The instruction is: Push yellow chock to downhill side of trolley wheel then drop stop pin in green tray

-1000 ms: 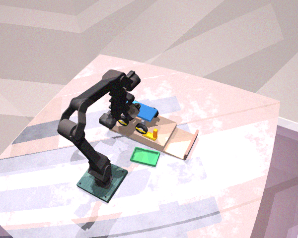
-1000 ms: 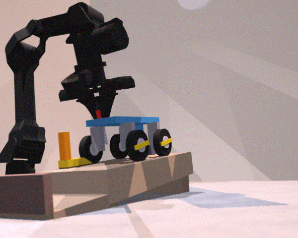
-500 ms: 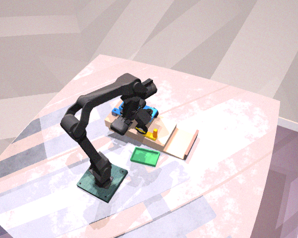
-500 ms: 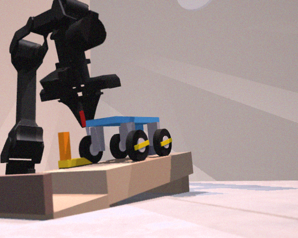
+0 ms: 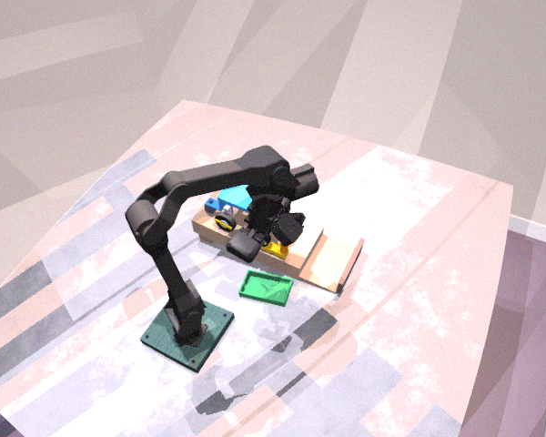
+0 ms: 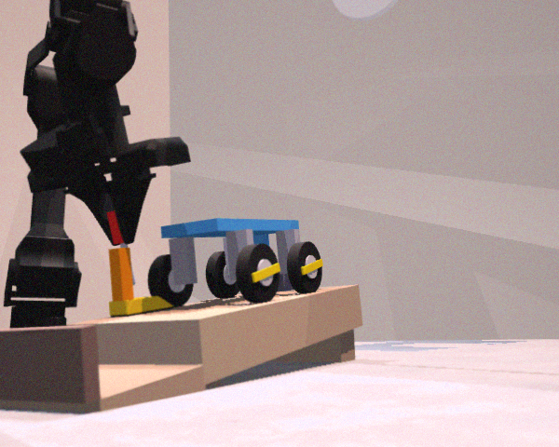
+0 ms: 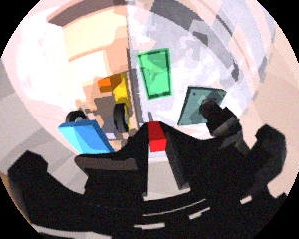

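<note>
My gripper tip is 60 mm above the yellow chock, 40 mm short of it and 30 mm to the left of it. From my gripper tip the other things lie so: red-headed stop pin (right at my gripper tip); raised lip (220 mm to the right, 110 mm below, 70 mm ahead); blue-topped trolley (120 mm ahead, 50 mm to the left, 20 mm below).
</note>
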